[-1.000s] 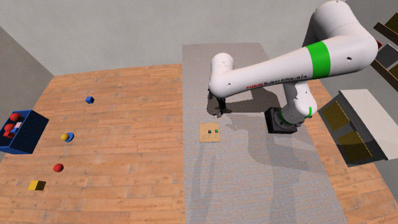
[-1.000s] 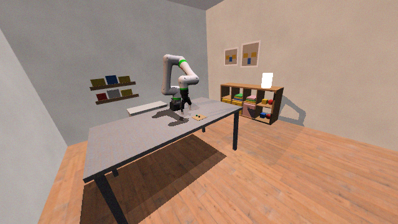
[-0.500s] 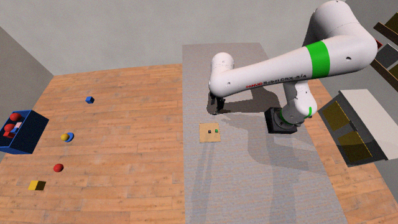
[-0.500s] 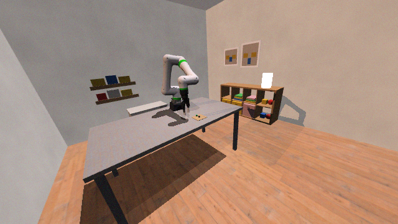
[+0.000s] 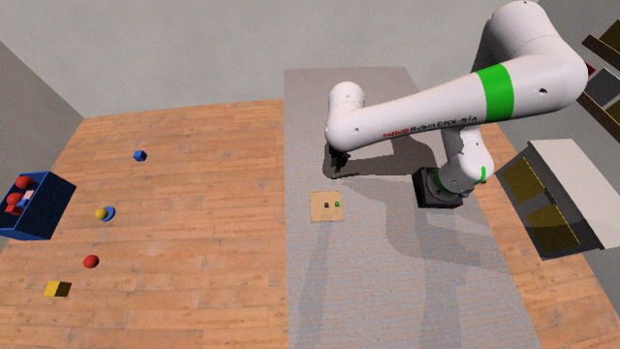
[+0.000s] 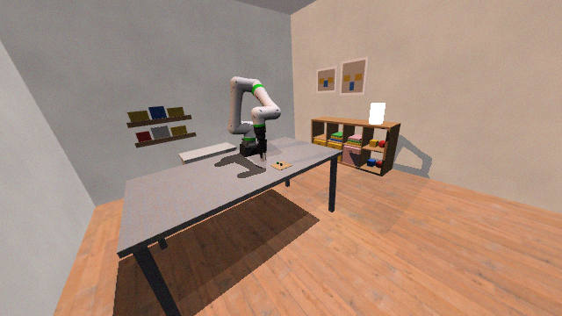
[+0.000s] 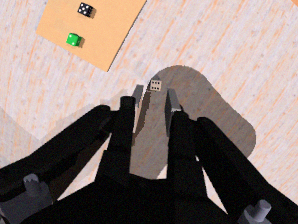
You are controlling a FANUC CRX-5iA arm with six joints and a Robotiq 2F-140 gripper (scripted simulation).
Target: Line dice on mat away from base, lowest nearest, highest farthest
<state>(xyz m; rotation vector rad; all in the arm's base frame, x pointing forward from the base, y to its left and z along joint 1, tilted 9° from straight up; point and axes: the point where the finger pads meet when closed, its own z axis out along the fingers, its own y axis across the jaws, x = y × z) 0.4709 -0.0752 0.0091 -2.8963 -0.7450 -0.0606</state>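
Right now my hand is 100 mm above the white die. From my hand the other things lie so: black die: 150 mm to the left, 100 mm below, 30 mm ahead; then green die: 140 mm to the left, 100 mm below, 10 mm behind; then tan mat: 150 mm to the left, 110 mm below, 30 mm ahead.
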